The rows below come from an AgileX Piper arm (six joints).
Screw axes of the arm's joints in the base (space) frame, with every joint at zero. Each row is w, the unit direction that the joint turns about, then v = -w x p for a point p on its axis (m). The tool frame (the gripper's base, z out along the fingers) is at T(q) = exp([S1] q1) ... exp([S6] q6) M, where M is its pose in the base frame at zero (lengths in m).
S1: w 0 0 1 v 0.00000 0.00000 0.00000
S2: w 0 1 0 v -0.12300 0.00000 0.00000
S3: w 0 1 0 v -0.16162 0.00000 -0.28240
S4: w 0.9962 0 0.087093 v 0.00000 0.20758 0.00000
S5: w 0 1 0 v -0.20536 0.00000 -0.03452
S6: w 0.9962 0 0.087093 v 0.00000 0.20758 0.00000
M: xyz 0.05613 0.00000 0.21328 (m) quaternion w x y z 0.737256 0 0.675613 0
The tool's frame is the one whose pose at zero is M.
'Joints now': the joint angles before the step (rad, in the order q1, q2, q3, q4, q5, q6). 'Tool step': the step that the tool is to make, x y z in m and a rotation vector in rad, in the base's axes. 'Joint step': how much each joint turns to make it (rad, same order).
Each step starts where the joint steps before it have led.
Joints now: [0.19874, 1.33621, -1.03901, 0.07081, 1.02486, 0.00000]
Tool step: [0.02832, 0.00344, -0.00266, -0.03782, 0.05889, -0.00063]
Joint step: [0.00002, 0.12070, -0.11233, -0.02998, 0.05640, 0.01059]
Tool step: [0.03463, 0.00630, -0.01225, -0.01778, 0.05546, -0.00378]
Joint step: [-0.00002, 0.14574, -0.11750, -0.00864, 0.02943, 0.00700]
